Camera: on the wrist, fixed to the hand. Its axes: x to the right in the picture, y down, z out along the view.
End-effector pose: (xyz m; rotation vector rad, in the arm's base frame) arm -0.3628 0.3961 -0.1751 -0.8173 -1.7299 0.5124
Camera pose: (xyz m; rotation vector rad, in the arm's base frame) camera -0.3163 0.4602 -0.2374 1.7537 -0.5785 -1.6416
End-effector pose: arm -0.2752 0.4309 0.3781 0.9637 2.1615 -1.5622
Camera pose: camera -0.2058 0.4682 0.3153 1.4574 -0.7952 0.1194
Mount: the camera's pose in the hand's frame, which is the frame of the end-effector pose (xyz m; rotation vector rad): -0.0005 0.0985 -0.0212 0.0770 -0.5895 3.0339
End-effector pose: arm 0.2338 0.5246 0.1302 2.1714 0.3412 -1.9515
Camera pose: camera 0.2837 0.4371 0.1326 0.0188 -1.7097 -0.1371
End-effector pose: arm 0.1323 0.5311 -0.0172 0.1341 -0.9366 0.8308
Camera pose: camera 0.0788 0.6082 -0.0540 0.8271 0.5372 -1.9856
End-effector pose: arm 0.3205 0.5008 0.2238 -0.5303 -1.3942 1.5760
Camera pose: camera 0.3030 0.5196 0.1264 0.9472 -0.2757 -1.1697
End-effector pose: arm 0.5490 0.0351 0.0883 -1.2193 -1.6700 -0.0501
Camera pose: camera 0.6349 0.0710 0.0499 2.0400 -1.1374 -1.8321
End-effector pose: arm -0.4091 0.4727 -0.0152 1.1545 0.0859 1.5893
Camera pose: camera -0.4939 0.4451 0.0317 -0.4312 1.2884 -1.0596
